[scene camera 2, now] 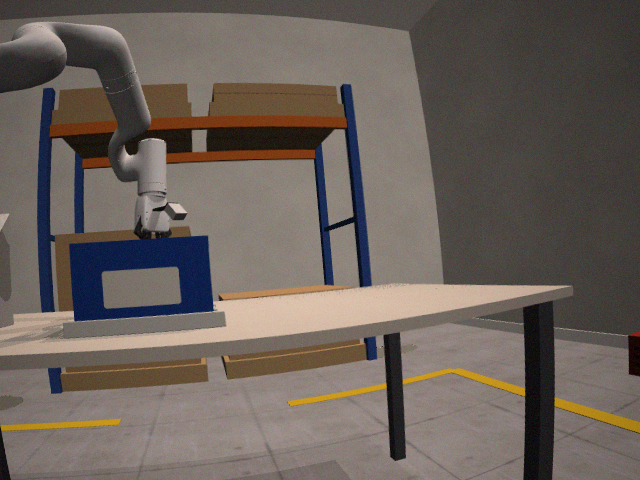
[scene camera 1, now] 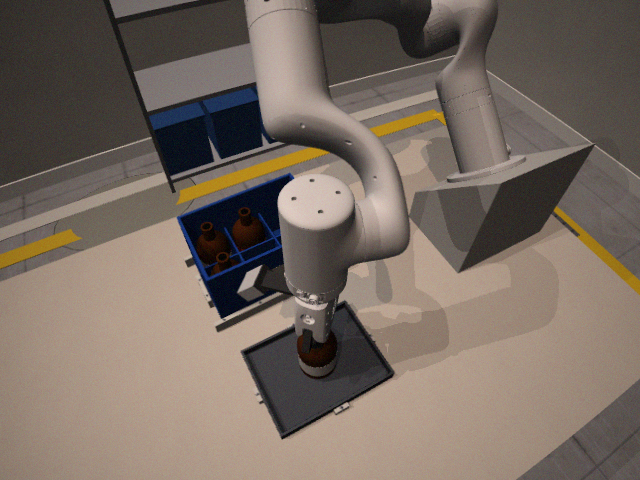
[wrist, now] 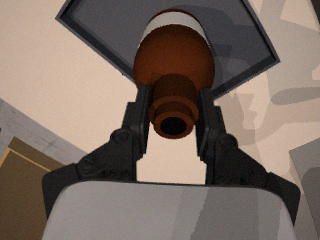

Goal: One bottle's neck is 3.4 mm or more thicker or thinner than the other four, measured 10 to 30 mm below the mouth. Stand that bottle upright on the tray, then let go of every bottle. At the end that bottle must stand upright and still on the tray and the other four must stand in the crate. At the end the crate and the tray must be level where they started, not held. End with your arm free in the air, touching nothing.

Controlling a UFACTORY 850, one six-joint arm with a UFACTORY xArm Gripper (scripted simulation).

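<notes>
Gripper [scene camera 1: 316, 334], also [wrist: 173, 101]. Brown bottle [scene camera 1: 320, 363]. Blue crate [scene camera 1: 262, 199]; out of frame in the wrist view. Dark grey tray [scene camera 1: 291, 397], also [wrist: 241, 48]; scene camera 2 does not show it, hidden by the crate.
</notes>
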